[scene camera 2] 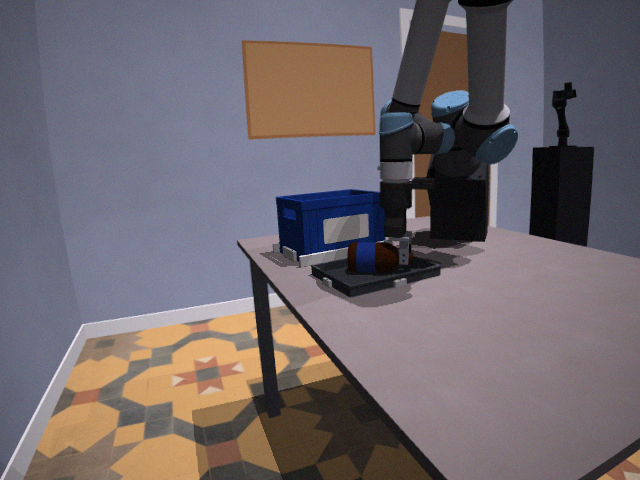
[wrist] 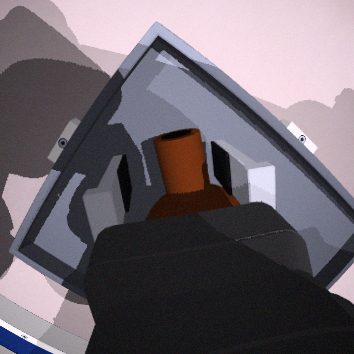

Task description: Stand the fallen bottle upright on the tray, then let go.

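Seen in the pictures: gripper, fingertip midpoint: (scene camera 2: 405,260) (wrist: 170,164); arm's base at its link origin: (scene camera 2: 457,160).
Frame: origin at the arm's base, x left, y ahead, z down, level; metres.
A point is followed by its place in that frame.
A brown bottle (scene camera 2: 385,257) {x 0.303, y 0.339, z 0.208 m} (wrist: 183,167) {x 0.288, y 0.282, z 0.205 m} with a blue band lies on its side in the dark grey tray (scene camera 2: 356,288) {x 0.395, y 0.431, z 0.243 m} (wrist: 135,60) {x 0.299, y 0.220, z 0.234 m}. In the scene view its neck points right, partly hidden behind a finger. My gripper (scene camera 2: 404,254) {x 0.281, y 0.283, z 0.227 m} (wrist: 170,164) {x 0.281, y 0.283, z 0.227 m} is open, with its fingers low over the tray, one on each side of the bottle's neck. In the wrist view there is a gap between the neck and each finger pad. The bottle's body is mostly hidden under the gripper's dark housing in the wrist view.
A blue crate (scene camera 2: 305,227) {x 0.128, y 0.507, z 0.155 m} stands on the table (scene camera 2: 491,330) {x 0.619, y 0.253, z 0.260 m} behind the tray, with a white rail (scene camera 2: 323,256) {x 0.124, y 0.462, z 0.241 m} at its foot. Small light clips (scene camera 2: 400,282) {x 0.370, y 0.326, z 0.249 m} (wrist: 302,139) {x 0.366, y 0.326, z 0.244 m} sit at the tray's outer sides. The table's left edge runs near the tray.
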